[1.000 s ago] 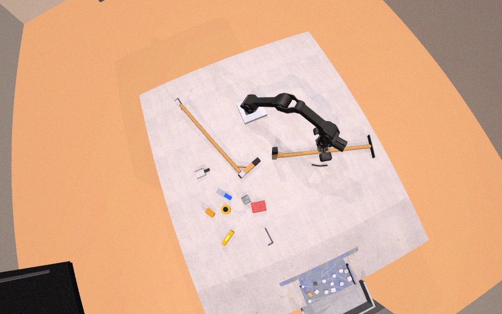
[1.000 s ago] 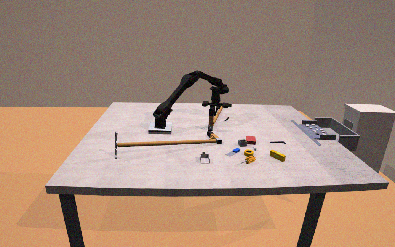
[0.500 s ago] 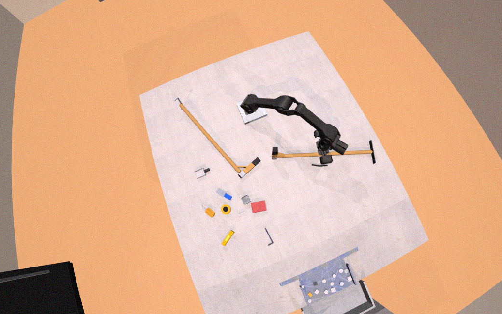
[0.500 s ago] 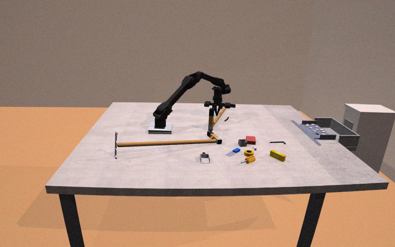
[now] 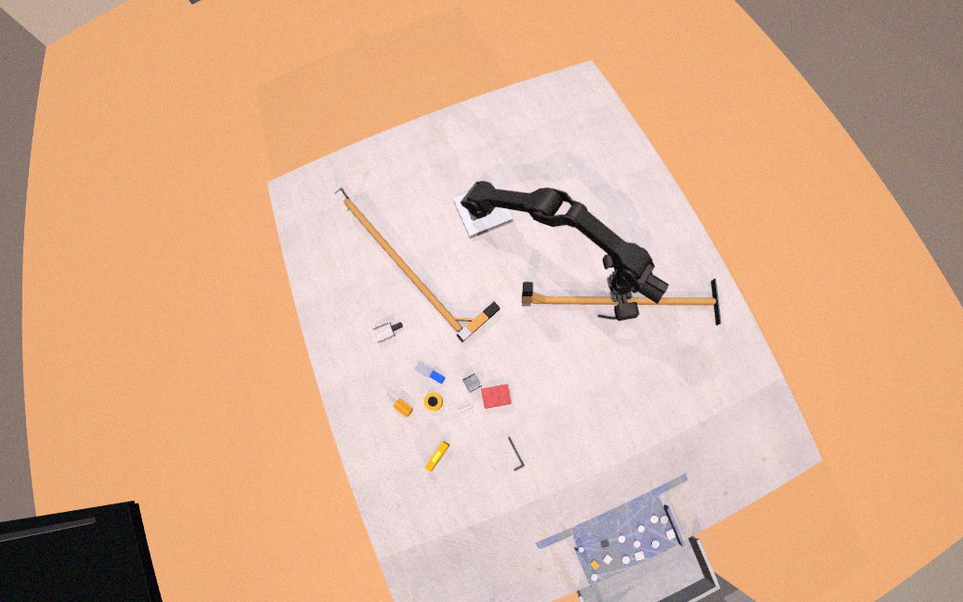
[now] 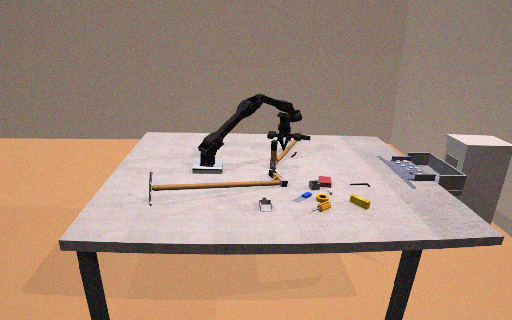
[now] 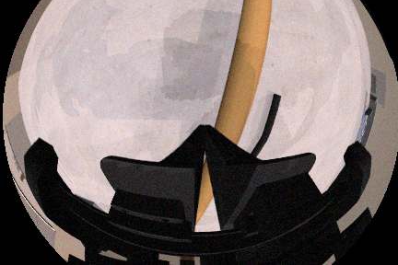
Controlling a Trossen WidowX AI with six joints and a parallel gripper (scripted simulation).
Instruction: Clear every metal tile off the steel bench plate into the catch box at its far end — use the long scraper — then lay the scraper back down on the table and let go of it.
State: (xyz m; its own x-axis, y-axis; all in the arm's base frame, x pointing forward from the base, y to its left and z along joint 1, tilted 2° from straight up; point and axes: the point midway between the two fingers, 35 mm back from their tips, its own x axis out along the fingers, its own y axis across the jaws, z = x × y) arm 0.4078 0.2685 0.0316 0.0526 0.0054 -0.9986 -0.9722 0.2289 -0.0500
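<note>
My gripper tip is 5 cm below the long scraper, 2 cm short of it and 1 cm to the right of it. The rest, counted from my gripper tip: grey box 48 cm to the right, 8 cm ahead, 1 cm below; then hex key 44 cm to the right, 32 cm ahead, 1 cm below; then red block 43 cm to the right, 14 cm ahead.
</note>
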